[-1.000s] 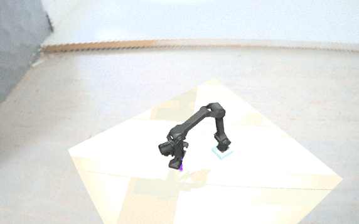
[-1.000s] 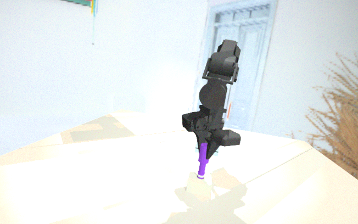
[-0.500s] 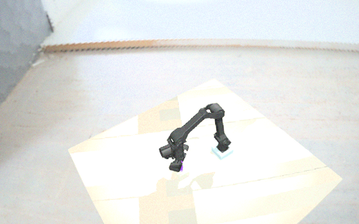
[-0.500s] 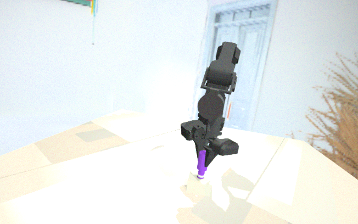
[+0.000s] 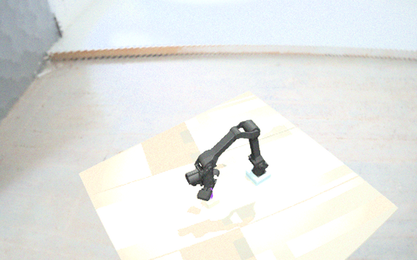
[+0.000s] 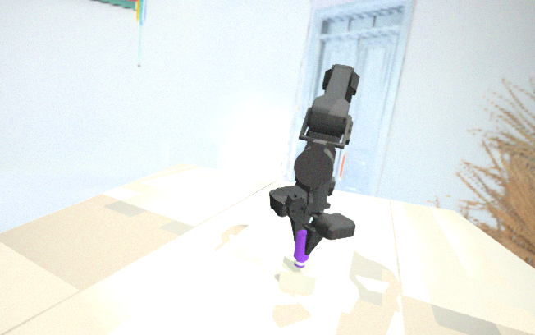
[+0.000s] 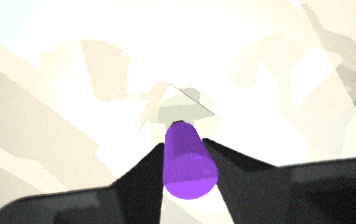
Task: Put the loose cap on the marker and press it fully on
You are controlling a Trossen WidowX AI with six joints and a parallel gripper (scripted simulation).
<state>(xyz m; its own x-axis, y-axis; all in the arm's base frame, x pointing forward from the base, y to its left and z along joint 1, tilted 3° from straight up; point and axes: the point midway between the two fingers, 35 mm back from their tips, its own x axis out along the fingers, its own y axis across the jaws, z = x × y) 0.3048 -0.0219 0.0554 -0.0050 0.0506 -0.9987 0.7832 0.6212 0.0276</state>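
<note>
Now: gripper tip 1 cm below the purple cap. Also, from my gripper tip: holder block 5 cm below.
</note>
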